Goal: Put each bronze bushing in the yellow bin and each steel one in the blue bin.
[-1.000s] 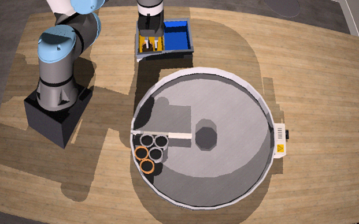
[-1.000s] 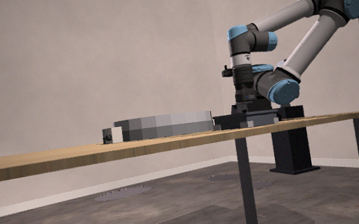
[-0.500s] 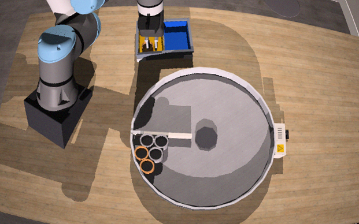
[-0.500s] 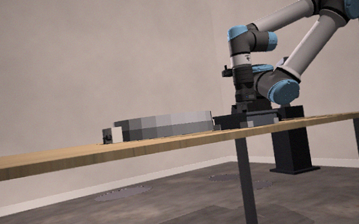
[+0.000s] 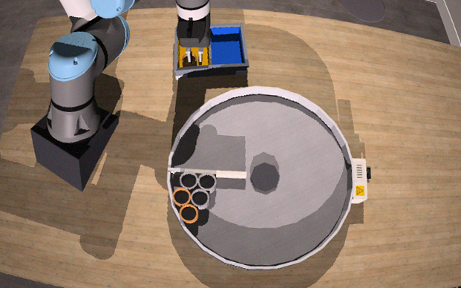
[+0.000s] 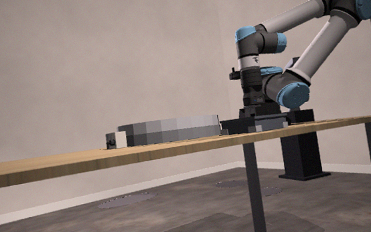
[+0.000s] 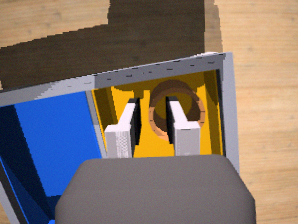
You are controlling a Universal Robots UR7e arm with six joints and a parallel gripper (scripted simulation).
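Right now my hand is 30 mm short of the bin, 50 mm to the right of it and 20 mm above it. Round my hand: turntable 220 mm ahead, 270 mm to the right, 10 mm above.
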